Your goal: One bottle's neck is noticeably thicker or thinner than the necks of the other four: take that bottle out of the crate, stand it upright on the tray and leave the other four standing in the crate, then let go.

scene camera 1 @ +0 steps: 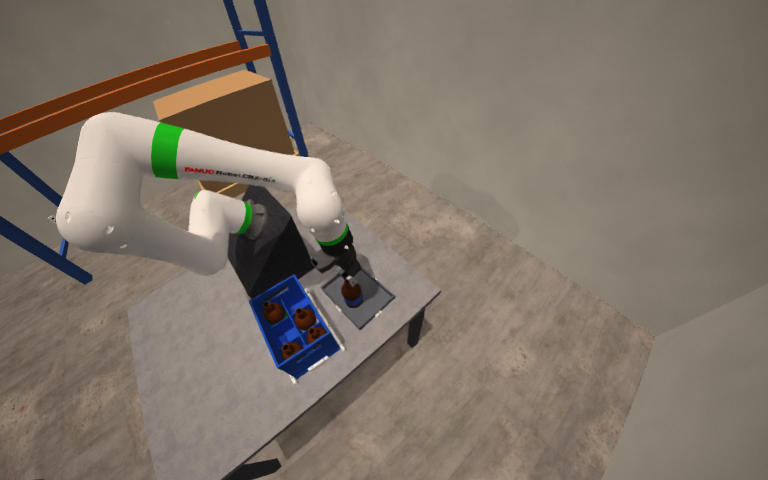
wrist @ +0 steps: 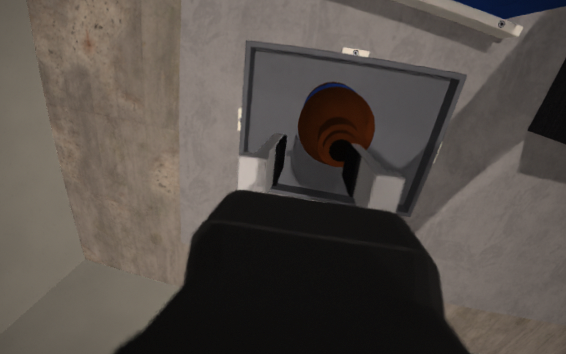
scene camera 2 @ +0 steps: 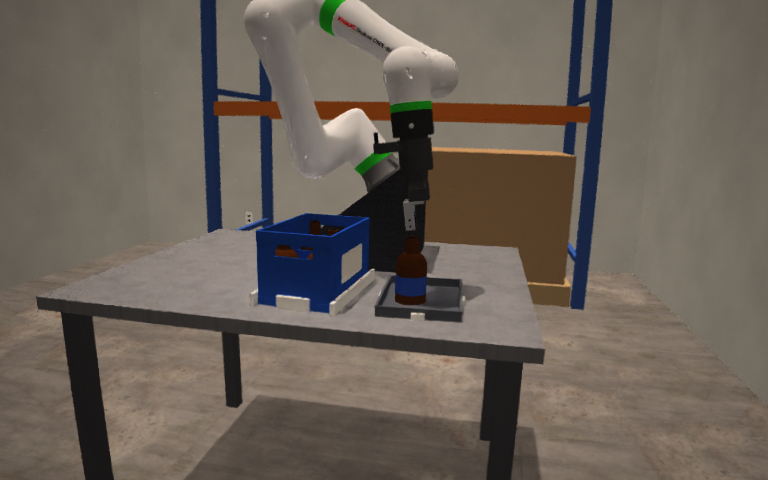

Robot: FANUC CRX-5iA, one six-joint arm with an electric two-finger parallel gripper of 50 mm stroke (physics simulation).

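Seen in the pictures: gripper, fingertip midpoint: (scene camera 1: 349,280) (wrist: 314,155) (scene camera 2: 411,228); arm's base, origin of the base link: (scene camera 1: 256,222) (scene camera 2: 388,180).
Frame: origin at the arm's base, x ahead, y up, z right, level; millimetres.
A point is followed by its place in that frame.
A brown bottle with a blue label (scene camera 1: 352,296) {x 468, y -149, z -96 mm} (scene camera 2: 410,277) {x 474, y -178, z -115 mm} (wrist: 332,117) {x 444, y -128, z -98 mm} stands upright on the grey tray (scene camera 1: 371,310) {x 522, y -246, z -130 mm} (scene camera 2: 396,311) {x 549, y -236, z -92 mm} (wrist: 405,110) {x 346, y -246, z -97 mm}. My gripper (scene camera 1: 350,279) {x 456, y -67, z -111 mm} (scene camera 2: 410,228) {x 456, y -67, z -111 mm} (wrist: 314,155) {x 456, y -67, z -111 mm} is open with nothing held, its fingertips close above the bottle's neck. In the wrist view the neck's mouth lies beside the right finger, which partly covers it. The blue crate (scene camera 1: 303,369) {x 527, y -210, z 195 mm} (scene camera 2: 294,277) {x 535, y -176, z 143 mm} (wrist: 510,6) {x 300, y -190, z 16 mm} holds several brown bottles, including a back-left one (scene camera 1: 274,312) {x 323, y -127, z 152 mm}, a back-right one (scene camera 1: 305,319) {x 428, y -126, z 83 mm} and a front-left one (scene camera 1: 291,350) {x 495, y -103, z 178 mm}. Their neck thicknesses are hard to compare.
The crate stands left of the tray on the grey table (scene camera 1: 186,362) {x 165, y -251, z 549 mm} (scene camera 2: 169,277) {x 366, y -251, z 553 mm}, with white locating strips (scene camera 2: 353,291) {x 437, y -232, z 25 mm} around its base. The robot's black pedestal (scene camera 1: 269,249) {x 158, y -18, z 29 mm} (scene camera 2: 385,226) {x 178, y -117, z -17 mm} is behind them. A large cardboard box (scene camera 1: 232,118) (scene camera 2: 498,215) stands farther back under the rack's orange beam.
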